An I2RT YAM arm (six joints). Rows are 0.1 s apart.
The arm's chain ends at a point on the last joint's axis. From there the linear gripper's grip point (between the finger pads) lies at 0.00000 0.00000 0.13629 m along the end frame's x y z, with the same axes.
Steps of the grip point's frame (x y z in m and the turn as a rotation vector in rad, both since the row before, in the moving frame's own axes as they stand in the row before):
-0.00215 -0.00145 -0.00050 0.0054 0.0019 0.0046
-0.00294 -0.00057 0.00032 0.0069 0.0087 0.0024
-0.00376 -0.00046 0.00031 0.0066 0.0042 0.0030
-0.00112 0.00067 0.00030 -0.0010 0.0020 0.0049
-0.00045 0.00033 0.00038 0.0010 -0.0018 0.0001
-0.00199 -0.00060 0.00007 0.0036 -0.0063 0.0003
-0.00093 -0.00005 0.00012 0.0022 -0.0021 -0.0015
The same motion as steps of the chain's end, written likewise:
-0.00241 -0.00071 -0.00050 0.0054 0.0019 0.0046
-0.00413 0.00037 0.00033 0.0069 0.0087 0.0024
-0.00433 0.00044 0.00031 0.0066 0.0042 0.0030
-0.00139 0.00053 0.00030 -0.0010 0.0020 0.0049
-0.00020 0.00047 0.00038 0.0010 -0.0018 0.0001
-0.00113 -0.00011 0.00007 0.0036 -0.0063 0.0003
-0.00064 0.00025 0.00012 0.0022 -0.0021 -0.0015

